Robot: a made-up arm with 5 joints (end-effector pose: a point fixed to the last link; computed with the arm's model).
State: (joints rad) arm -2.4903 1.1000 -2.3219 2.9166 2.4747
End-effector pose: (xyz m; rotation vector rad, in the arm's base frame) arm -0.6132 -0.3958 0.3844 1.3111 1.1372 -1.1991
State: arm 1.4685 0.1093 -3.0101 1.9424 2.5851
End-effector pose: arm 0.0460 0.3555 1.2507 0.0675 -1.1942 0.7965
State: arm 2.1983 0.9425 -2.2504 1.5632 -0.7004
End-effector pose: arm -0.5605 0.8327 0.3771 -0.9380 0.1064 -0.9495
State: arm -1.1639 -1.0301 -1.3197 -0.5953 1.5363
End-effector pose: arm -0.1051 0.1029 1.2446 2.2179 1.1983 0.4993
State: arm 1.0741 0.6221 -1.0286 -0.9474 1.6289
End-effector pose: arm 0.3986 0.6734 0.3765 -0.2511 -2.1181 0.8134
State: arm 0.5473 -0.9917 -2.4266 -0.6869 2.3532
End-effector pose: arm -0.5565 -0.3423 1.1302 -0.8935 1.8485 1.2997
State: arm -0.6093 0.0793 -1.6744 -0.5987 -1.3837
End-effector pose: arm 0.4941 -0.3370 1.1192 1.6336 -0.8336 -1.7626
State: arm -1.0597 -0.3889 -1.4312 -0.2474 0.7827
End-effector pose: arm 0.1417 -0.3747 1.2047 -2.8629 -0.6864 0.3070
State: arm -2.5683 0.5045 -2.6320 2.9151 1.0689
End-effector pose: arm -0.5547 -0.2500 0.8656 -0.0293 0.0904 -1.1306
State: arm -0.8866 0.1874 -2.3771 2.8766 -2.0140
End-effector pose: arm 0.3069 -0.3605 0.9479 -0.7228 1.8616 -2.0321
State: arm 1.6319 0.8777 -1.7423 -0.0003 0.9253
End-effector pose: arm -0.0103 1.0125 0.3770 -0.1571 2.3350 -2.0243
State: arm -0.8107 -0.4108 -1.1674 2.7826 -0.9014
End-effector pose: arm 0.1823 -0.2109 0.7410 0.9461 -1.4905 1.4850
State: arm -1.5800 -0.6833 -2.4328 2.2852 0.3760
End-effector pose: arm -0.0700 0.0921 1.2390 -1.6160 -0.0589 0.6164
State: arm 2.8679 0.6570 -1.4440 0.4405 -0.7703
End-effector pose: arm -0.8917 0.3019 0.3485 -0.7762 0.3259 -0.0128
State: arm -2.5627 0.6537 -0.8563 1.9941 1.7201
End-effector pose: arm -0.3559 -0.1368 0.2034 1.2033 0.2851 -1.1247
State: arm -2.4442 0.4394 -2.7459 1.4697 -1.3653
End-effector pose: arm -0.5896 -0.4450 1.1227 -0.6113 0.2425 1.5974
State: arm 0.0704 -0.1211 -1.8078 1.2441 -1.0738
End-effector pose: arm 0.6360 0.0552 1.0621 0.4724 0.8282 -2.2576
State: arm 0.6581 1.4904 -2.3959 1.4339 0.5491
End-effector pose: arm 0.7271 0.5219 -0.0403 0.1601 -0.5244 2.4486
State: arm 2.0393 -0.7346 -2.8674 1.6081 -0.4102
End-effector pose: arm 0.2059 -0.3182 1.3266 0.3091 1.9507 -0.0135
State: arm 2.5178 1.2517 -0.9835 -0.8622 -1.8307
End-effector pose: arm -0.5047 0.3807 -0.0572 -0.3333 0.0675 0.6167
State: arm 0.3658 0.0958 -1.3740 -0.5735 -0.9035
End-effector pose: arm 0.6538 0.2577 0.9575 1.5410 0.6707 -1.2765
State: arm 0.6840 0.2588 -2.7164 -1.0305 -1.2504
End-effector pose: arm 0.1818 0.1695 1.2749 2.4856 -0.0273 0.3064
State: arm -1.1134 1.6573 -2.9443 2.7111 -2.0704
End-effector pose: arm 0.3242 -0.6501 0.1021 -0.7681 2.6744 -1.2892
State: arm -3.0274 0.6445 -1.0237 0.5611 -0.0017
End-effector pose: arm -0.7279 -0.0043 0.1383 -0.7727 0.0106 -0.5846
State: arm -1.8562 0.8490 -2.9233 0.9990 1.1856
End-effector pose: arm -0.3267 -0.8294 0.9335 -1.9325 0.1779 -0.4785
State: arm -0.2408 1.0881 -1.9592 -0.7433 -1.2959
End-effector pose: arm 0.9275 -0.2151 0.4494 1.3271 -0.0080 -1.9472
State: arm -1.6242 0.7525 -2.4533 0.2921 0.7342
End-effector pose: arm -0.1254 -0.9287 0.8933 -2.2395 0.0617 0.2273
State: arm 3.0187 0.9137 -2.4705 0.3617 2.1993
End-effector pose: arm -1.0148 0.1881 0.7004 1.5777 -1.2520 1.9598
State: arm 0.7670 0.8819 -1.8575 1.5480 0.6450
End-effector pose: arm 0.6429 0.5732 0.2422 0.1411 -0.4424 2.4888
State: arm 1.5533 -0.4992 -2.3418 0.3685 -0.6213
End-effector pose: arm 0.0182 -0.0603 1.4751 1.2128 1.7131 0.0980
